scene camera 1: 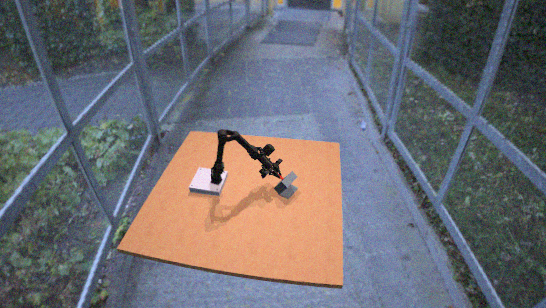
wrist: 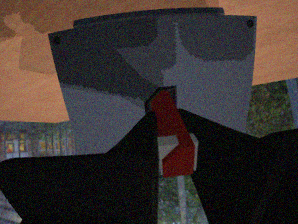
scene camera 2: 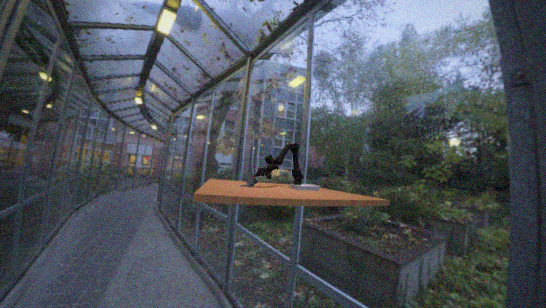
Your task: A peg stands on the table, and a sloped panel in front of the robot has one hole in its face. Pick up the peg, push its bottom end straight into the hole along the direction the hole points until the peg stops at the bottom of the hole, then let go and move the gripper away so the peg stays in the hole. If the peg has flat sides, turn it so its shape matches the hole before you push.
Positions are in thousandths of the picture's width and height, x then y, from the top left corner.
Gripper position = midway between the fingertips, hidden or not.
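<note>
Gripper (wrist: 552, 525) holding red peg (wrist: 596, 667).
</note>
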